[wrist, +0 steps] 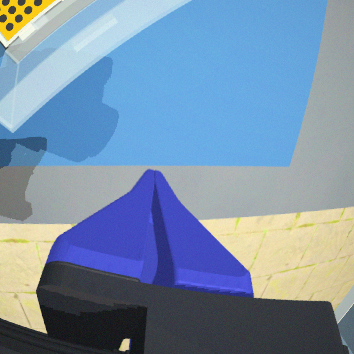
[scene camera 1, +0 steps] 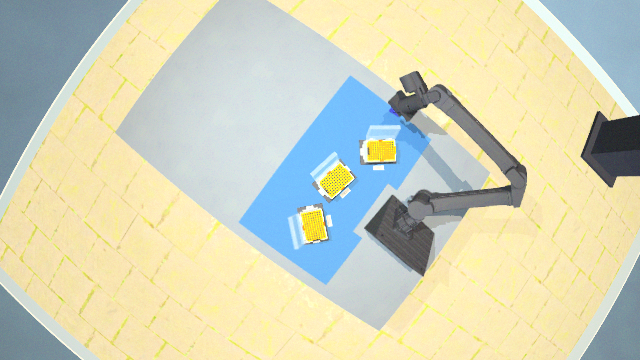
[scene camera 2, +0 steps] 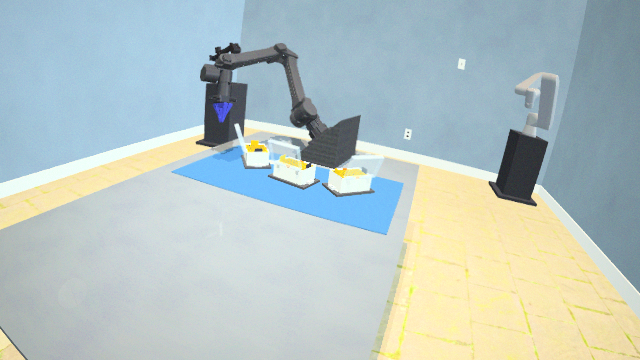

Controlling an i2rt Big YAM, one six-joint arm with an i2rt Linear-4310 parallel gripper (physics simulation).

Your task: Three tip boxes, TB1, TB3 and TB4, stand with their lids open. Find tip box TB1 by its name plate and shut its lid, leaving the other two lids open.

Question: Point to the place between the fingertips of my gripper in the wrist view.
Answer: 150,180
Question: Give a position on a clear lid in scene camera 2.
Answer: At 360,167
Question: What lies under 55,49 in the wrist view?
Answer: A clear lid.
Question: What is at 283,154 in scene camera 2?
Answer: A clear lid.
